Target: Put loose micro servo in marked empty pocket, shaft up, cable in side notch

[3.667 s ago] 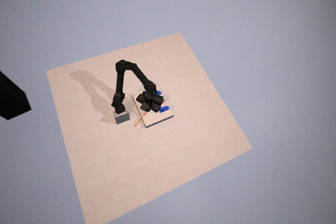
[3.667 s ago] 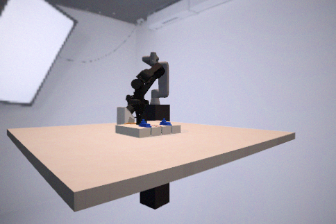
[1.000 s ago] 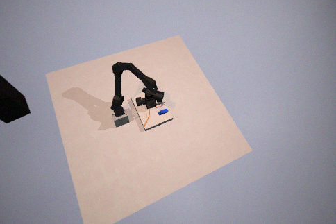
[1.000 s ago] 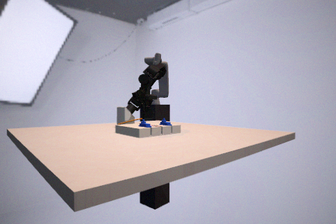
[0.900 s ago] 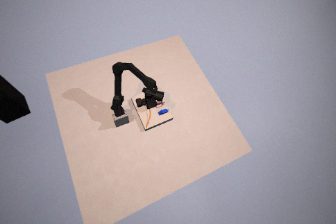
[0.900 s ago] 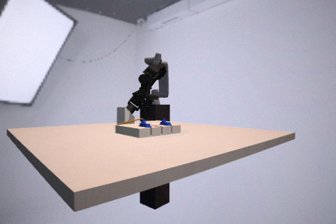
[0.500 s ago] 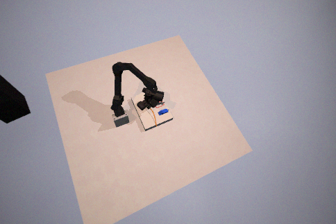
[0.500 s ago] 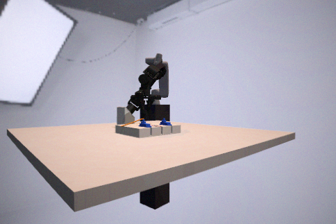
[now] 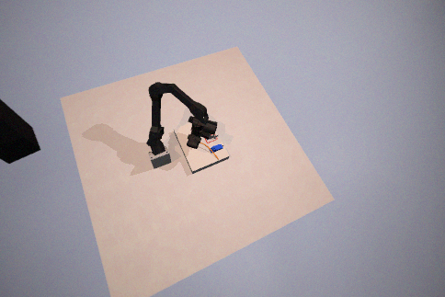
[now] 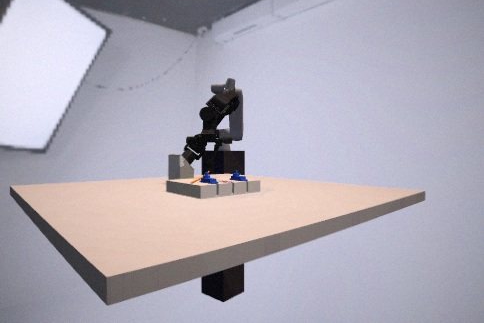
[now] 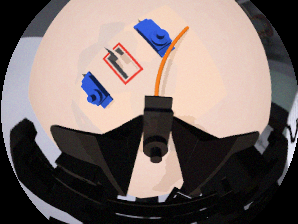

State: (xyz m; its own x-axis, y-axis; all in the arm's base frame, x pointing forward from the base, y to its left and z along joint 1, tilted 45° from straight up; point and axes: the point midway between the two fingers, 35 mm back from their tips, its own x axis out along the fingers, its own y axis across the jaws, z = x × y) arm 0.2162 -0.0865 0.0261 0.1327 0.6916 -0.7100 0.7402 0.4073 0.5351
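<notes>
Right now the deck is 10 mm behind my gripper tip and 100 mm below it.
</notes>
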